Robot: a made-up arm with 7 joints. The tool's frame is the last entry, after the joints.
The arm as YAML. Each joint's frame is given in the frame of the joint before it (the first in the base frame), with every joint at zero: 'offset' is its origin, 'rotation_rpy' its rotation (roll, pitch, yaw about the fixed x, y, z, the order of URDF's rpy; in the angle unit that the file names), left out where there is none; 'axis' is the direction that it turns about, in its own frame. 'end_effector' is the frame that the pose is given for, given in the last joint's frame.
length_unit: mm
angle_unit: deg
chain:
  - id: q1
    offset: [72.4, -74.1, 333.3]
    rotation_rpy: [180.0, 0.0, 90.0]
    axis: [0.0, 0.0, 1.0]
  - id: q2
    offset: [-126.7, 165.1, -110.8]
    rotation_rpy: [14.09, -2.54, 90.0]
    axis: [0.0, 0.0, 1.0]
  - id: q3
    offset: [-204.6, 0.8, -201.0]
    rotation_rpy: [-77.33, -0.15, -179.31]
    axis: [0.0, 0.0, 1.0]
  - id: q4
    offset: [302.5, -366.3, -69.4]
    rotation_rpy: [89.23, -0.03, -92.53]
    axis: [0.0, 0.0, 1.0]
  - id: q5
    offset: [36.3, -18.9, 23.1]
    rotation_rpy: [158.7, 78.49, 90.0]
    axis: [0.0, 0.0, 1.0]
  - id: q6
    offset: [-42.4, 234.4, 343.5]
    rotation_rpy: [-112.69, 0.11, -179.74]
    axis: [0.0, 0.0, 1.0]
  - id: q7
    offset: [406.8, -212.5, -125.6]
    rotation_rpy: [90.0, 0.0, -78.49]
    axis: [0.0, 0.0, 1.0]
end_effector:
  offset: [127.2, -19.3, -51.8]
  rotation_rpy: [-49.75, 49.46, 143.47]
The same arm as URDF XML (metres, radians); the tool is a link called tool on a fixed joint. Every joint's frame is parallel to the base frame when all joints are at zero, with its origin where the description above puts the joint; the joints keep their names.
<robot name="arm">
<joint name="tool_joint" type="fixed"><parent link="link7"/><child link="tool"/><origin xyz="0.0518 -0.1272 -0.0193" rpy="-1.9262 -0.397 0.6022"/></joint>
<joint name="q7" type="continuous"><parent link="link6"/><child link="link7"/><origin xyz="0.3562 -0.2894 -0.1257"/><axis xyz="-1 -0.0001 0.0003"/></joint>
<joint name="q6" type="continuous"><parent link="link5"/><child link="link6"/><origin xyz="-0.0054 -0.2301 -0.349"/><axis xyz="0.0003 0 1"/></joint>
<joint name="q5" type="continuous"><parent link="link4"/><child link="link5"/><origin xyz="0.0231 -0.018 -0.0368"/><axis xyz="-0.185997 -0.903685 -0.385693"/></joint>
<joint name="q4" type="continuous"><parent link="link3"/><child link="link4"/><origin xyz="-0.3194 -0.0566 -0.354"/><axis xyz="1 0 -0.0002"/></joint>
<joint name="q3" type="continuous"><parent link="link2"/><child link="link3"/><origin xyz="-0.1958 -0.0497 0.2036"/><axis xyz="0.0134 0.999617 0.0242"/></joint>
<joint name="q2" type="continuous"><parent link="link1"/><child link="link2"/><origin xyz="0.1651 -0.1267 0.1108"/><axis xyz="-0.042999 0.243393 -0.968974"/></joint>
<joint name="q1" type="continuous"><parent link="base_link"/><child link="link1"/><origin xyz="0.0724 -0.0741 0.3333"/><axis xyz="0 0 -1"/></joint>
<link name="base_link"/>
<link name="link1"/>
<link name="link2"/>
<link name="link3"/>
<link name="link4"/>
<link name="link5"/>
<link name="link6"/>
<link name="link7"/>
<link name="tool"/>
</robot>

